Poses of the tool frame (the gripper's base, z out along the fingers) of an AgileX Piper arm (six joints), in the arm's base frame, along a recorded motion.
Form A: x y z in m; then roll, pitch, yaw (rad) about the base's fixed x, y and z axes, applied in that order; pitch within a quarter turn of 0, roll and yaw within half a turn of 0.
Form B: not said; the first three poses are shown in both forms.
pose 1, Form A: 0.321, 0.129, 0.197, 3.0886, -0.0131, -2.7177
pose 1, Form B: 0.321, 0.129, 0.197, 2.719, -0.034, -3.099
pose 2, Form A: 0.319, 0.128, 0.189, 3.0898, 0.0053, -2.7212
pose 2, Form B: 0.319, 0.128, 0.189, 2.721, -0.016, -3.092
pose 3, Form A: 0.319, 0.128, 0.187, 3.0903, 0.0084, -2.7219
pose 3, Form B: 0.319, 0.128, 0.187, 2.722, -0.013, -3.091
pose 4, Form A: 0.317, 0.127, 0.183, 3.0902, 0.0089, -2.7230
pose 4, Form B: 0.317, 0.127, 0.183, 2.723, -0.013, -3.091
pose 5, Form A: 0.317, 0.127, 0.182, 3.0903, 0.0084, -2.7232
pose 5, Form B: 0.317, 0.127, 0.182, 2.723, -0.013, -3.091
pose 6, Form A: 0.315, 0.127, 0.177, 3.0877, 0.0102, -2.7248
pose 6, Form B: 0.315, 0.127, 0.177, 2.725, -0.012, -3.088
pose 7, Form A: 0.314, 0.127, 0.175, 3.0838, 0.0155, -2.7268
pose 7, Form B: 0.314, 0.127, 0.175, 2.727, -0.009, -3.082
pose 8, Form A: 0.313, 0.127, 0.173, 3.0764, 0.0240, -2.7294
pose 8, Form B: 0.313, 0.127, 0.173, 2.729, -0.004, -3.072
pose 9, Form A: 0.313, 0.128, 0.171, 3.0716, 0.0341, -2.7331
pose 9, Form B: 0.313, 0.128, 0.171, 2.732, 0.003, -3.064
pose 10, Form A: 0.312, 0.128, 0.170, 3.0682, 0.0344, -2.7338
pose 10, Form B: 0.312, 0.128, 0.170, 2.732, 0.002, -3.061
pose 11, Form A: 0.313, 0.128, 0.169, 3.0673, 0.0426, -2.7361
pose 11, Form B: 0.313, 0.128, 0.169, 2.734, 0.010, -3.057
